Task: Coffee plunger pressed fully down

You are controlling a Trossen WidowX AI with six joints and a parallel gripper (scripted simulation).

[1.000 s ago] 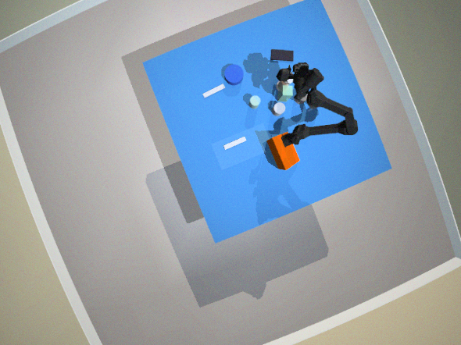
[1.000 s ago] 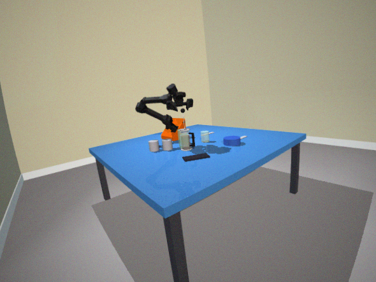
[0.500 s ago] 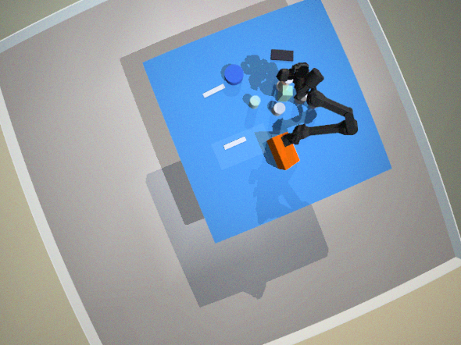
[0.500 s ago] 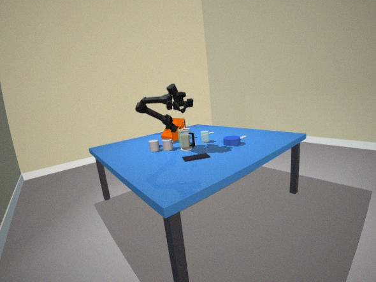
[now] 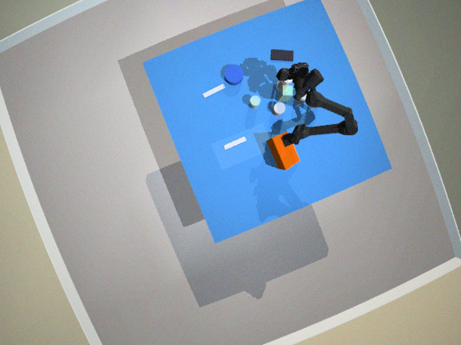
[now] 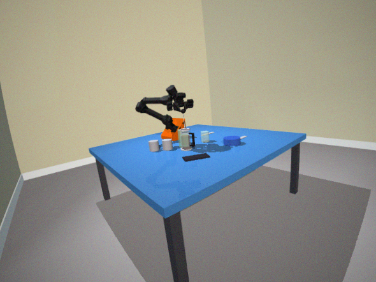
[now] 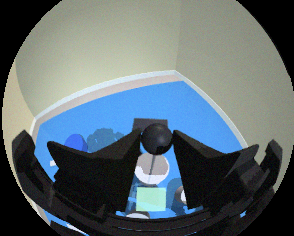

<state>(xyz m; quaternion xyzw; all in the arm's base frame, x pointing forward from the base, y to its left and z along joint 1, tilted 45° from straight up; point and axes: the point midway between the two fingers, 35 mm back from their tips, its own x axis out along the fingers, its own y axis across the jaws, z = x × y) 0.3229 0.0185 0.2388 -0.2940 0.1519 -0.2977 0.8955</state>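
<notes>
The coffee press is 130 mm below my gripper tip, 10 mm to the left of it and 10 mm ahead of it. From my gripper tip the other things lie so: flat black slab: 260 mm below, 180 mm ahead, 90 mm to the right; then blue pan: 270 mm to the left, 240 mm below, 180 mm ahead; then pale green mug: 230 mm to the left, 220 mm below, 40 mm behind.
</notes>
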